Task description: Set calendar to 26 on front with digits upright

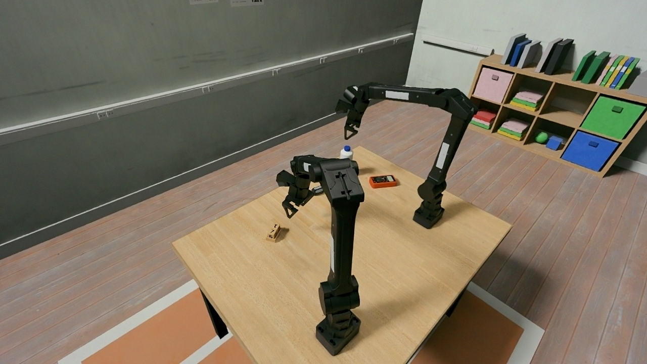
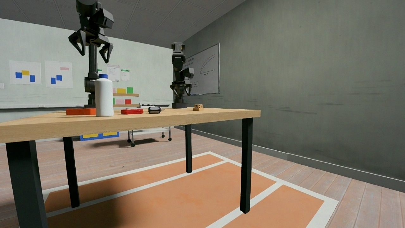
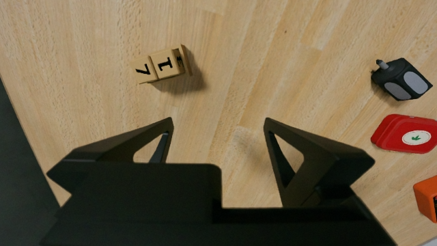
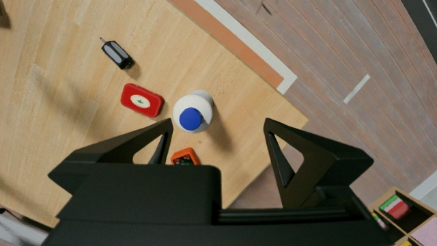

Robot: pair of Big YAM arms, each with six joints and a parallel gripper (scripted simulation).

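My left gripper is now 9 cm to the right of the wooden tray, 9 cm above it and 4 cm short of it. The rest, counted from my left hand: black device 23 cm to the right, 8 cm below, 8 cm ahead; then white bottle 45 cm to the right, 7 cm ahead, 2 cm below.
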